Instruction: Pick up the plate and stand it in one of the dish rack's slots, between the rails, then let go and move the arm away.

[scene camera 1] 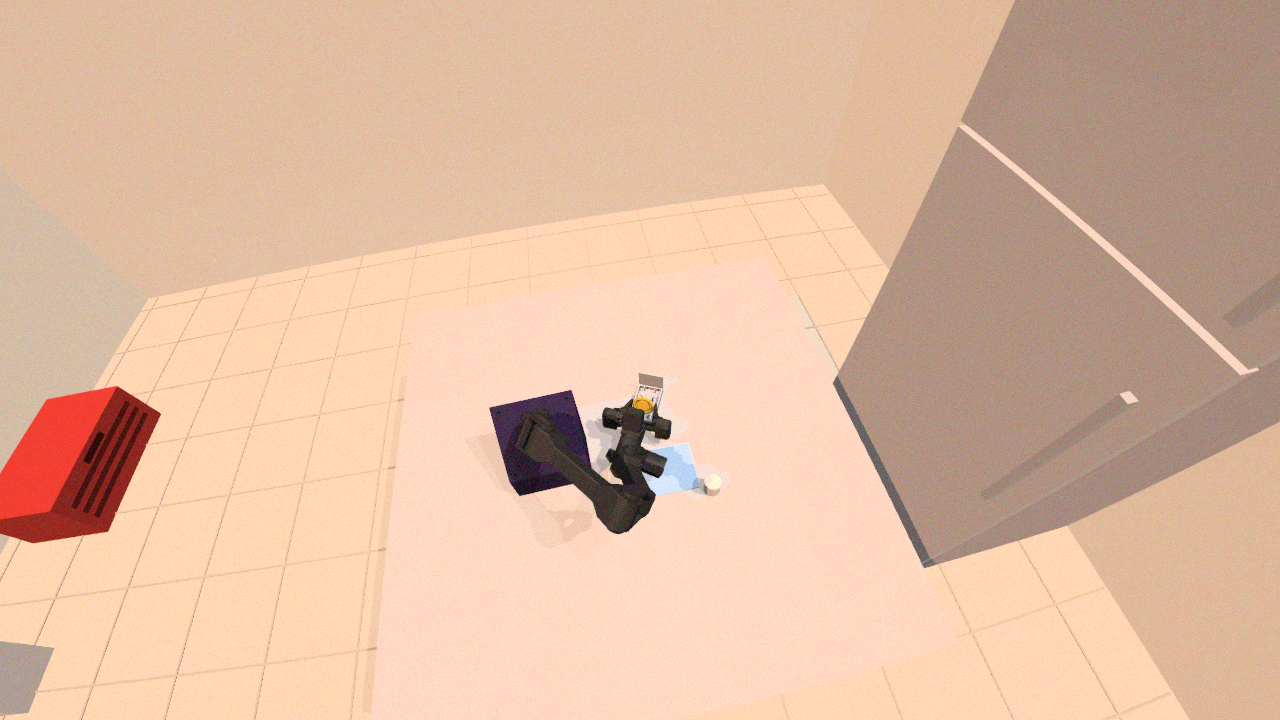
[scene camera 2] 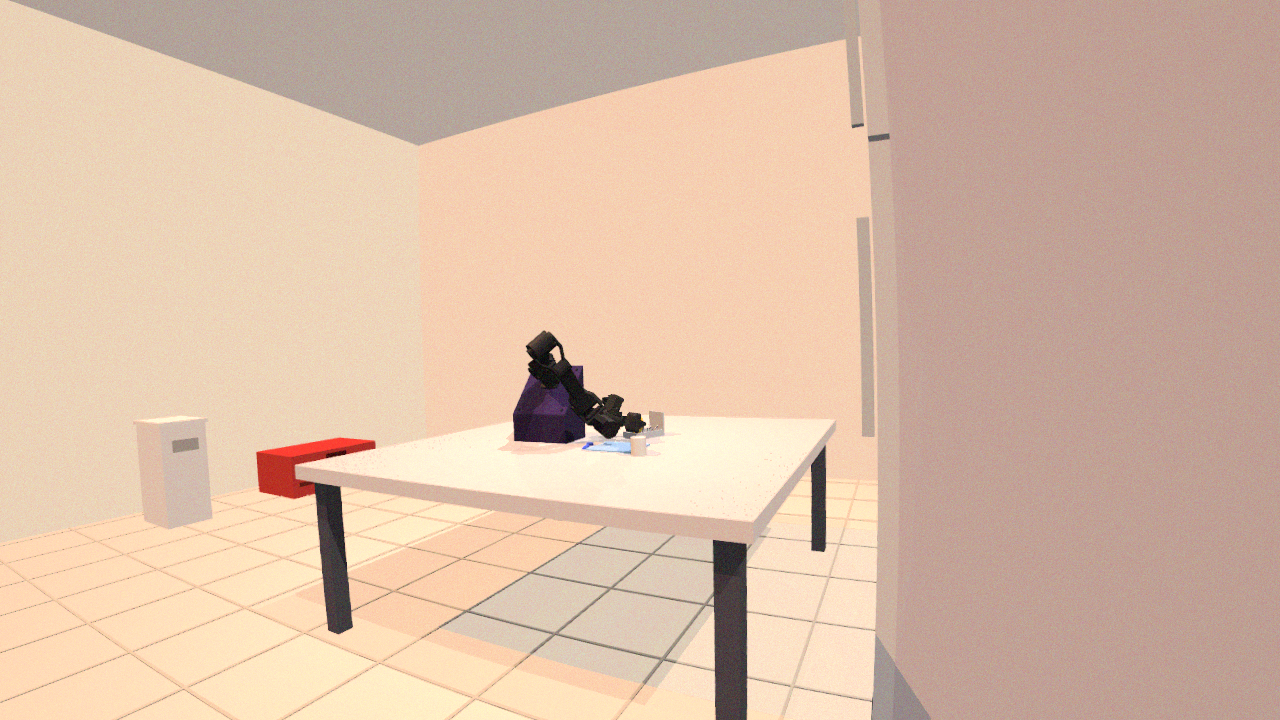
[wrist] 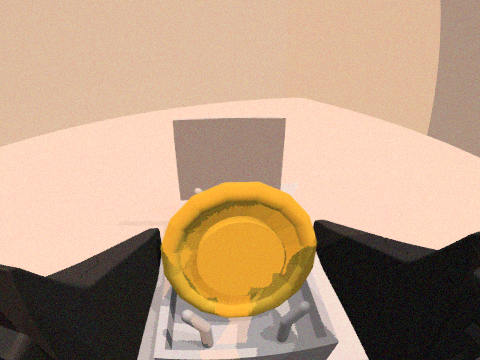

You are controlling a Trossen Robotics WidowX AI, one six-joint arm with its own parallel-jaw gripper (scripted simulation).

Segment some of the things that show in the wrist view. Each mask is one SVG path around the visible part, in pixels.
My gripper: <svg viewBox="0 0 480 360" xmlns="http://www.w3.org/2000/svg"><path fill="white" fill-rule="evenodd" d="M160 229L149 228L137 233L120 244L112 245L111 248L96 253L79 264L60 269L49 276L0 264L0 360L137 360L153 293L159 281L157 276L161 263ZM315 220L312 228L317 239L316 253L320 264L323 265L321 268L328 277L333 291L336 292L340 304L343 304L341 307L347 313L349 323L355 329L357 339L360 340L368 360L480 360L480 231L443 248L432 249L407 244L404 241L401 243L399 240L373 235L325 219Z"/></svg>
A yellow plate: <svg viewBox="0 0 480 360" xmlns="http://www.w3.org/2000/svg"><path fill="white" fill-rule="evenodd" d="M220 184L217 187L208 189L208 191L192 196L184 204L184 207L171 217L168 228L165 229L164 240L160 247L160 253L163 256L164 276L181 299L187 301L192 307L200 309L201 312L224 317L257 316L259 313L280 307L289 297L300 291L305 280L308 279L309 273L311 273L313 265L315 265L317 243L311 217L309 217L303 207L300 207L289 196L289 193L279 191L279 189L269 187L269 185L261 183Z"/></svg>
A dish rack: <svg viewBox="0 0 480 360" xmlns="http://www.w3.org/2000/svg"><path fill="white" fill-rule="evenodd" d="M339 340L337 340L336 332L333 331L335 328L333 328L331 317L328 316L323 297L321 297L320 291L317 289L312 271L309 273L308 279L305 280L300 291L289 297L280 307L259 313L257 316L244 317L211 315L211 313L201 312L200 309L192 307L187 301L181 299L175 292L175 289L171 287L169 281L165 279L163 296L161 296L163 300L161 300L159 324L157 324L155 355L153 357L155 357L155 360L328 360L333 349L339 344ZM287 117L249 115L173 117L173 144L175 144L181 199L179 211L192 196L224 183L261 183L281 191Z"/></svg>
